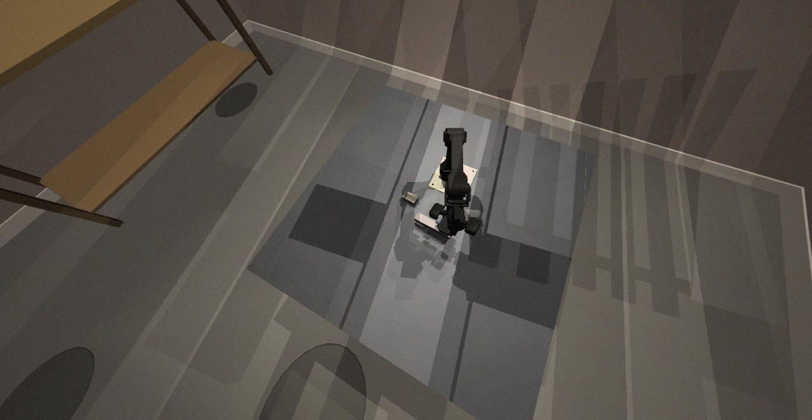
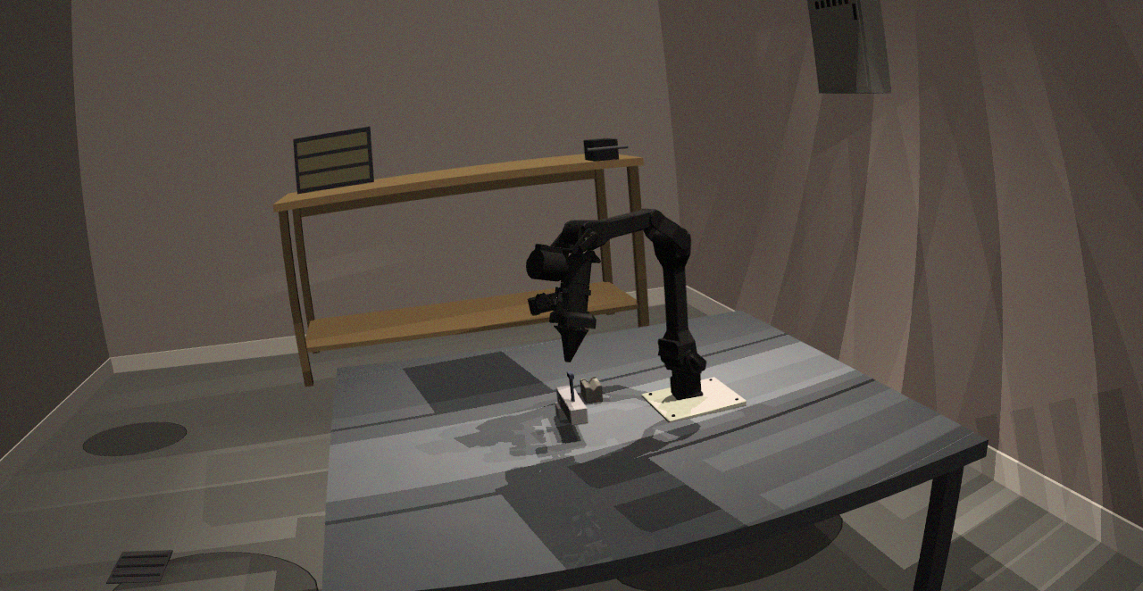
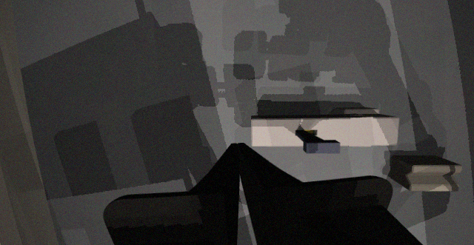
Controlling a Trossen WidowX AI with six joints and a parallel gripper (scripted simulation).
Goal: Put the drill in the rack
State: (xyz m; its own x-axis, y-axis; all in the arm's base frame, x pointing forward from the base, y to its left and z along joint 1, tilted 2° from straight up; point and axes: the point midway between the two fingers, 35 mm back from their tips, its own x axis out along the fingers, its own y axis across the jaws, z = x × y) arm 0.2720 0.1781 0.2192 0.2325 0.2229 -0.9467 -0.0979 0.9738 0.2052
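Now: gripper tip 1 cm past the dark key, 7 cm to the left of it and 8 cm above it. Round my gripper tip: drill: 1 cm behind, 12 cm to the right, 13 cm below; then rack: 7 cm behind, 27 cm to the right, 16 cm below.
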